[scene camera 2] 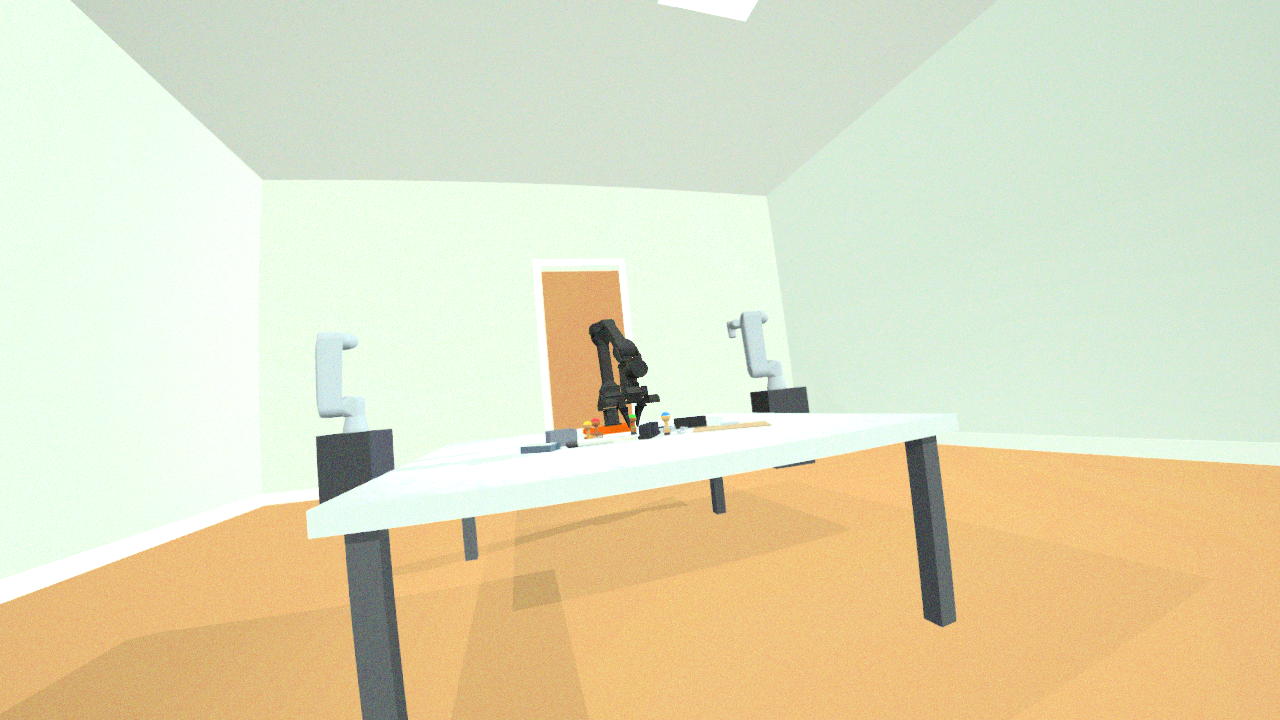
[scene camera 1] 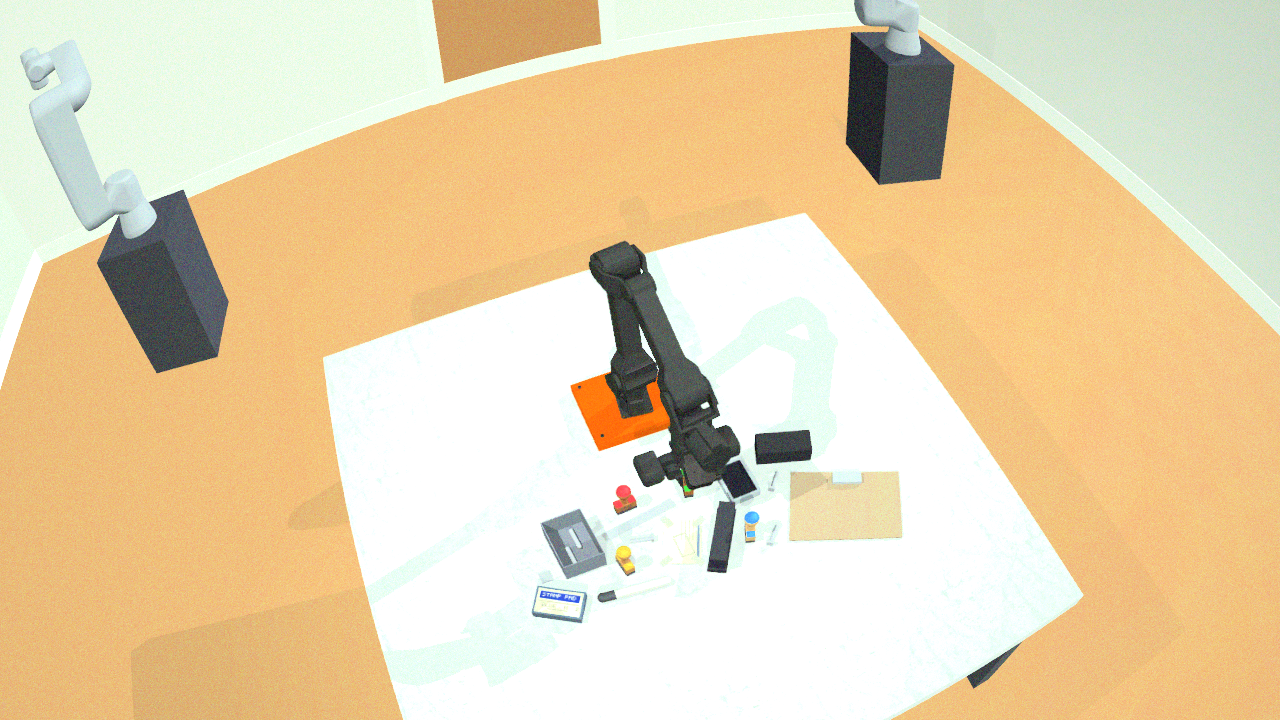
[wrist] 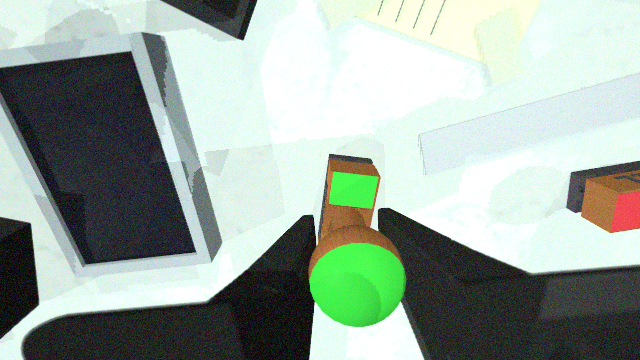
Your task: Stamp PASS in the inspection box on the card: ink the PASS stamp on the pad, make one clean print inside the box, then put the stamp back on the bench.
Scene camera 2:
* my gripper
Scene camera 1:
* my gripper
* grey bin
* clipboard
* long black block
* stamp-pad box
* marker
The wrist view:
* my gripper
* PASS stamp
